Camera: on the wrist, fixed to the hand. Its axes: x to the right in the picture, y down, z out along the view.
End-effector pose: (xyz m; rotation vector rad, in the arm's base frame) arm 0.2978 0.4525 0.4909 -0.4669 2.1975 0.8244
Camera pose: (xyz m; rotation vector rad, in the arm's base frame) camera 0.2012 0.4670 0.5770 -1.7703 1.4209 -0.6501
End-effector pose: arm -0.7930 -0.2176 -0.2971 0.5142 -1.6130 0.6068
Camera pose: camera -0.7927 -0.0874 -0.2995 1.6715 -0.3567 -0.1909
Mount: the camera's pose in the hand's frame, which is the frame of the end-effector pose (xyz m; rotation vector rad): -0.0005 0.0990 -0.0846 0.4791 0.3327 -1.5996
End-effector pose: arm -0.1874 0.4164 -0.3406 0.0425 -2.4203 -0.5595
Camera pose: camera -0.1254 0.4741 -0.2416 2.1364 -1.6654 -0.4794
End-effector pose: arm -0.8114 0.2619 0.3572 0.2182 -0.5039 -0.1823
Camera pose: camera -0.7581 0.3708 0.3096 1.0803 0.0797 -1.5605
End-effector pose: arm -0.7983 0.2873 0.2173 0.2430 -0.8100 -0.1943
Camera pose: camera -0.7288 0.3938 0.1892 1.3194 -0.1458 -1.4185
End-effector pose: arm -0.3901 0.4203 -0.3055 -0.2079 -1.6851 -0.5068
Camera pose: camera -0.2736 0.4707 -0.2765 1.5953 -1.2811 -1.1460
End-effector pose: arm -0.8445 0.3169 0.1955 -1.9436 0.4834 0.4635
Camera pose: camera -0.8881 0.2015 0.1538 -1.3683 -0.7421 -0.9190
